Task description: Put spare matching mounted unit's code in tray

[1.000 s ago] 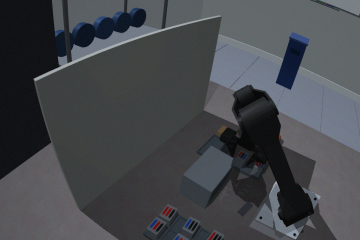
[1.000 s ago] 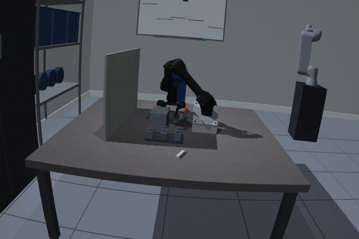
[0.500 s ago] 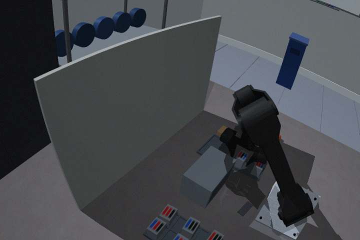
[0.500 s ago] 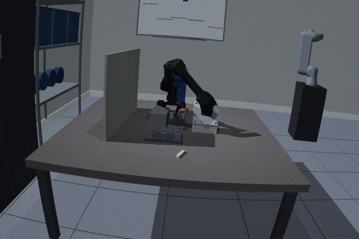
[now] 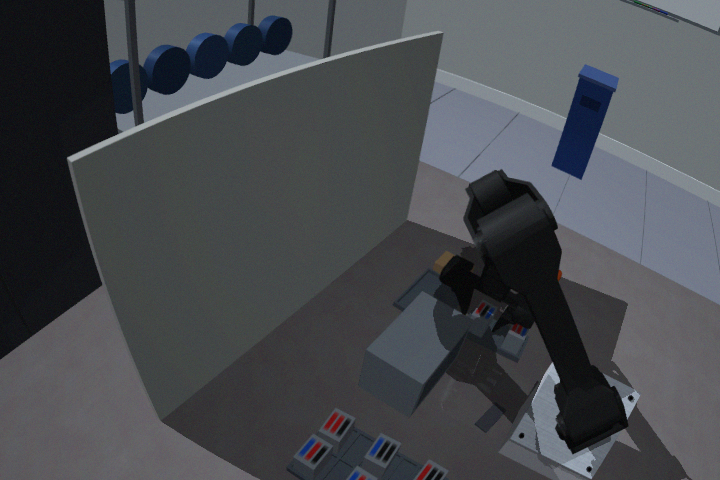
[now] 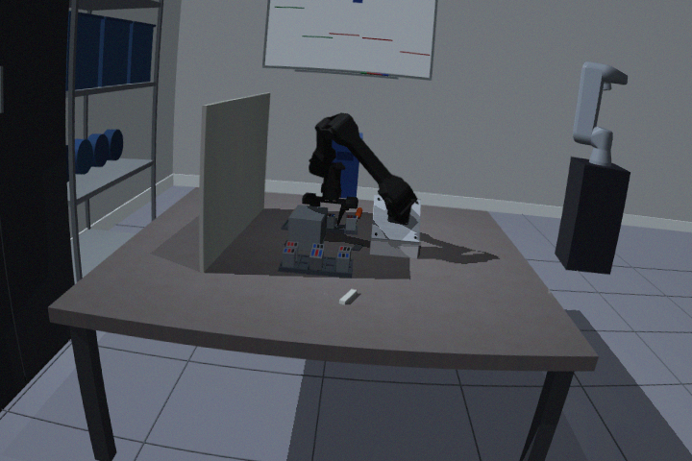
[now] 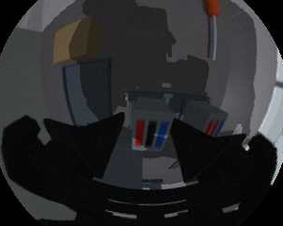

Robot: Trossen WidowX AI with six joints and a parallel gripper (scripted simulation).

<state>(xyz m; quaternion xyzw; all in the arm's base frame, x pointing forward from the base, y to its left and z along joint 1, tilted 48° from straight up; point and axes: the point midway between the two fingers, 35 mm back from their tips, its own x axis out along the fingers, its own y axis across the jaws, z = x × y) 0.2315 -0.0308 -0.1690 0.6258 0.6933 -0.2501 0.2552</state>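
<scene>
My gripper tip is 110 mm short of the blue-grey tray, 10 mm to the left of it and 10 mm above it. Also, from my gripper tip: tan block: 110 mm ahead, 100 mm to the right; then grey panel: 280 mm ahead, 170 mm to the left, 210 mm above; then grey box: 40 mm ahead, 170 mm to the left, 30 mm above.
</scene>
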